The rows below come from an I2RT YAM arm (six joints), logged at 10 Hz.
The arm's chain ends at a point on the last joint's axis. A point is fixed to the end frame.
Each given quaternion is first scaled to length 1.
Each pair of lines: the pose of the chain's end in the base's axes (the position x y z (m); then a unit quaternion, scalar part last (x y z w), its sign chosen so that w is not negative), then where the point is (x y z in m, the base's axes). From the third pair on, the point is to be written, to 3 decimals.
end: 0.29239 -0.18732 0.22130 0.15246 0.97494 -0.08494 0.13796
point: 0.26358 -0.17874 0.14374
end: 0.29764 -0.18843 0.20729 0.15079 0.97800 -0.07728 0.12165
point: 0.26644 -0.17842 0.13084
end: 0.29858 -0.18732 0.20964 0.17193 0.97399 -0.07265 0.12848
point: 0.269 -0.175 0.133
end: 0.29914 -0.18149 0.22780 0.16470 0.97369 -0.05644 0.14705
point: 0.273 -0.168 0.150
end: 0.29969 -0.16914 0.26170 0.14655 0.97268 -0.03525 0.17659
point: 0.278 -0.155 0.183
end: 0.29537 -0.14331 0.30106 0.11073 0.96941 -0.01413 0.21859
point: 0.279 -0.129 0.221
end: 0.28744 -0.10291 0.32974 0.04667 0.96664 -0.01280 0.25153
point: 0.275 -0.093 0.248
